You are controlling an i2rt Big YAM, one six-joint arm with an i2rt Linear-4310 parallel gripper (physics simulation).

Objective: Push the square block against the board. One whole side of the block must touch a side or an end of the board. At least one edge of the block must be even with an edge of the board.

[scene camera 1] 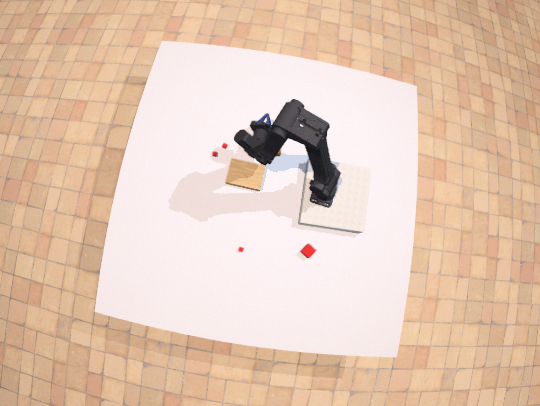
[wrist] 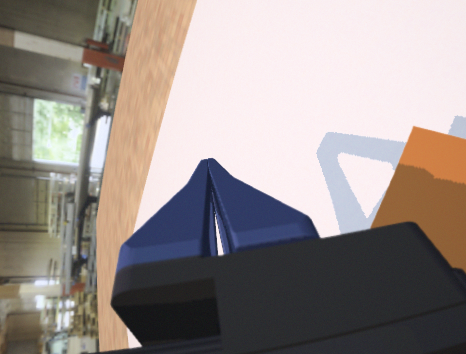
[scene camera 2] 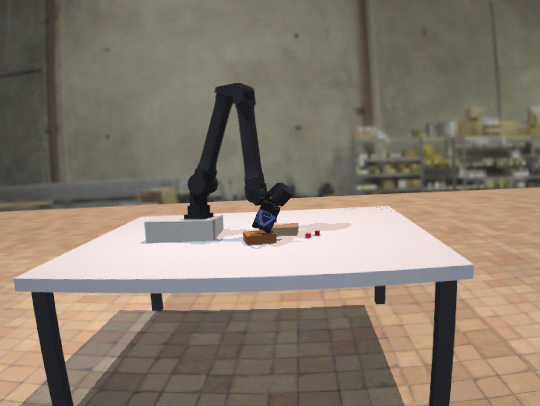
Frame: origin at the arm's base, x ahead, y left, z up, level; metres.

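Where they show: gripper, between the fingertips: (scene camera 1: pixel 267 113) (wrist: pixel 208 169) (scene camera 2: pixel 262 226); arm's base, origin of its link: (scene camera 1: pixel 323 190) (scene camera 2: pixel 199 217).
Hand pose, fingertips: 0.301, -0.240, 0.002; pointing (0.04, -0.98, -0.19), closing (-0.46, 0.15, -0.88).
Things, the pixels of their top centre, and the offset from my fingertips, as dx, dy, dz. Level surfaces: height alone.
- board, centre of its top: (scene camera 2: pixel 279 225) (scene camera 1: pixel 245 173) +0.008, +0.260, -0.040
- small red cube, centre of its top: (scene camera 1: pixel 240 249) -0.064, +0.547, -0.056
- larger red block, centre of its top: (scene camera 1: pixel 308 250) -0.315, +0.478, -0.032
- white table, height of its surface: dz -0.072
The square block, orange-brown, (scene camera 2: pixel 259 238) (wrist: pixel 429 197) lies flat on the table; in scene camera 1 the arm hides nearly all of it. The board (scene camera 1: pixel 245 175) (scene camera 2: pixel 288 229), light wood, lies flat beside it, farther back in scene camera 2. The arm hides the stretch between them, so I cannot tell whether they touch. My gripper (scene camera 1: pixel 266 117) (scene camera 2: pixel 264 223) (wrist: pixel 208 169) is shut and empty. It is low, above and beside the block in scene camera 2; in the wrist view the block is right of the fingers, partly behind the gripper body.
Two small red cubes (scene camera 1: pixel 224 146) (scene camera 1: pixel 214 154) (scene camera 2: pixel 308 235) (scene camera 2: pixel 317 233) lie near the board. Another small red cube (scene camera 1: pixel 241 249) and a larger red block (scene camera 1: pixel 308 251) lie farther off. The arm stands on a pale grey base block (scene camera 1: pixel 345 215) (scene camera 2: pixel 172 231) on the white table (scene camera 1: pixel 165 280) (scene camera 2: pixel 150 265).
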